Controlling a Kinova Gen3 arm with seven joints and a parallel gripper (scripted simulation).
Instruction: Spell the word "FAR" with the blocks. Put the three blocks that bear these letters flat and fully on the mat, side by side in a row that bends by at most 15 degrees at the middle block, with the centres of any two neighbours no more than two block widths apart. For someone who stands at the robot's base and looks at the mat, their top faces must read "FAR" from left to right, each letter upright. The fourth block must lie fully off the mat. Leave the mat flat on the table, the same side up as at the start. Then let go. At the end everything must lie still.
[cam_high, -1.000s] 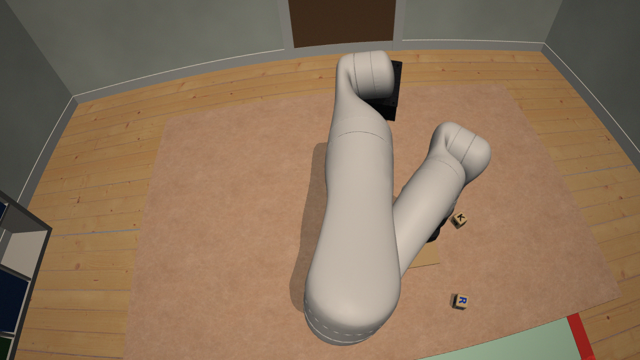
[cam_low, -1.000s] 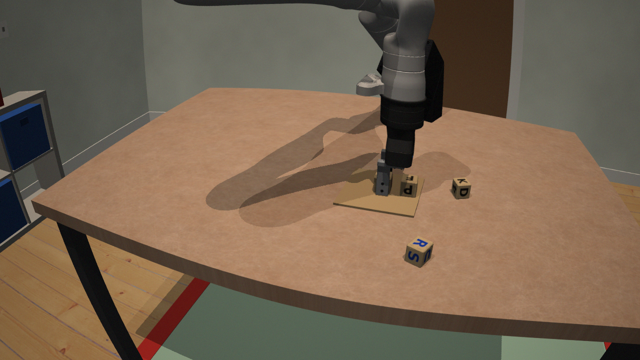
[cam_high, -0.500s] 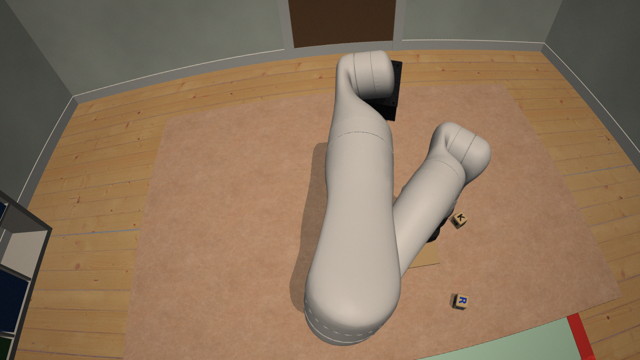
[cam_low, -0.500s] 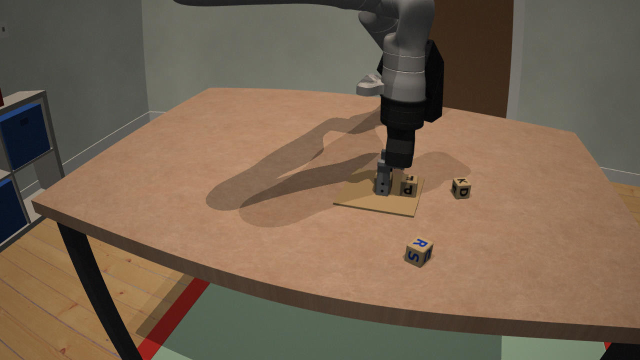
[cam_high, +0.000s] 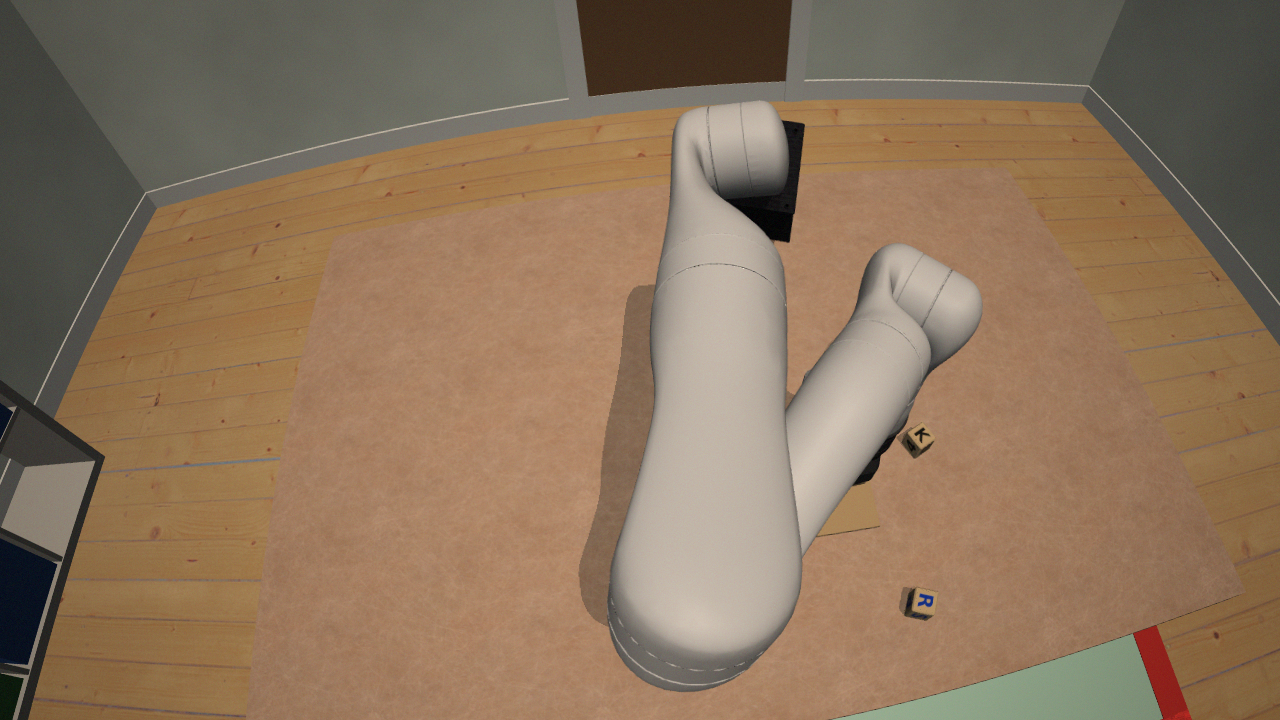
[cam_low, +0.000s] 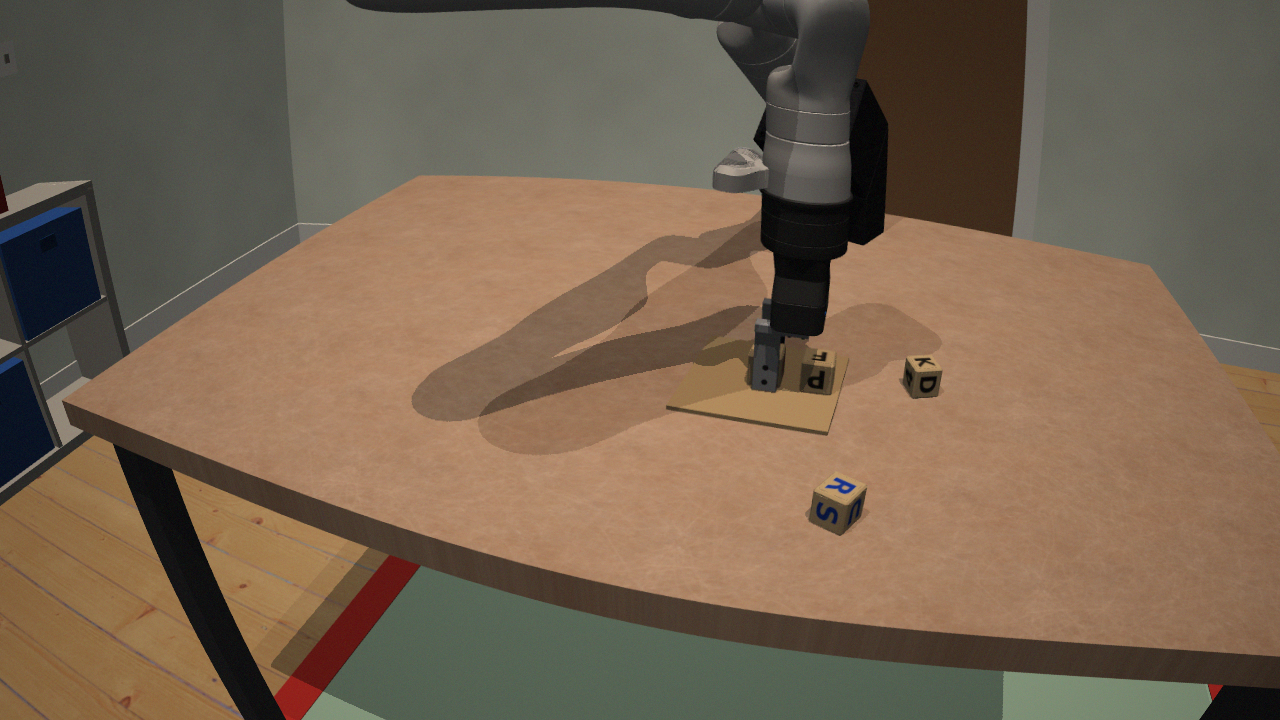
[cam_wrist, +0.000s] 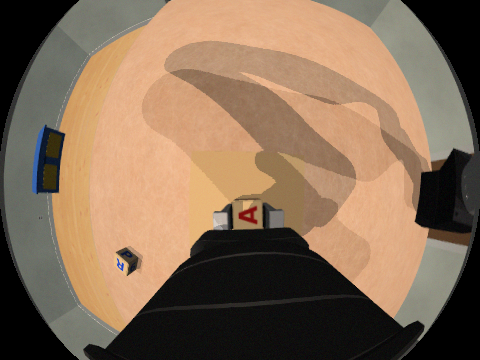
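Now: hand 20 mm above the tan mat. Also, from my hand: F block 50 mm to the left; R block 180 mm ahead, 90 mm to the left, 10 mm below; K block 30 mm behind, 150 mm to the left, 10 mm below.
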